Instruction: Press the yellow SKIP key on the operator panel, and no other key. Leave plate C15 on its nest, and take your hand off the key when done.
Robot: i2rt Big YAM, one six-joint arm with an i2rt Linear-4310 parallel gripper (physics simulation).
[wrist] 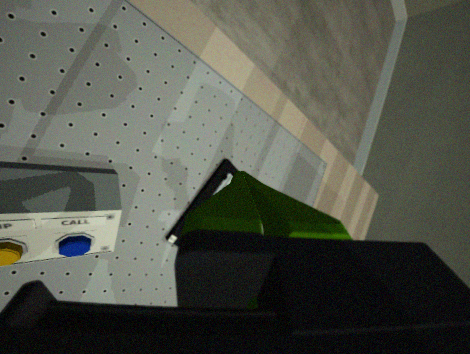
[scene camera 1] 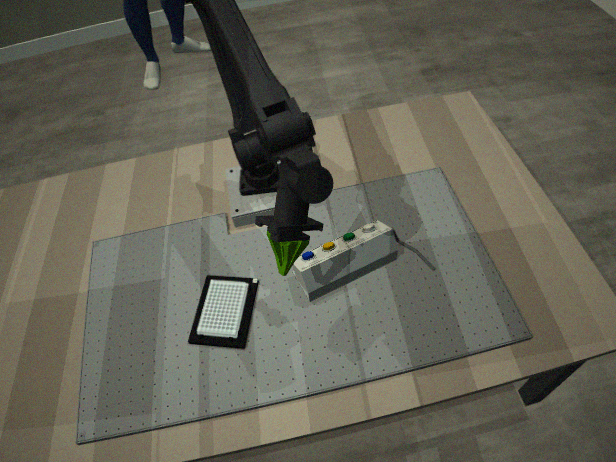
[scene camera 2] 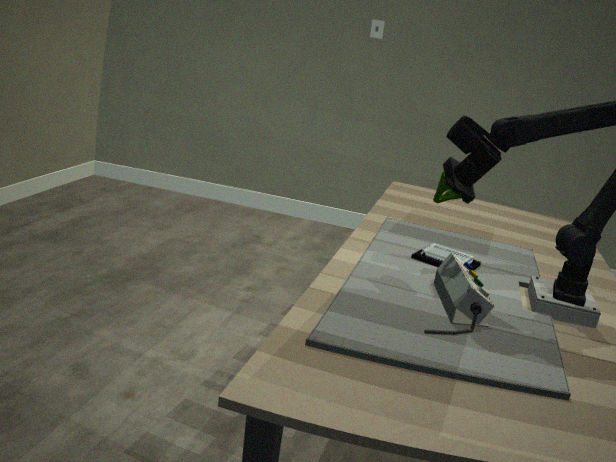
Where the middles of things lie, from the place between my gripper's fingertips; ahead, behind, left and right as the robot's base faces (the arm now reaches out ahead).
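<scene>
White well plate (scene camera 1: 221,316): my gripper 170 mm above it, 150 mm left of it, 40 mm past it.
</scene>
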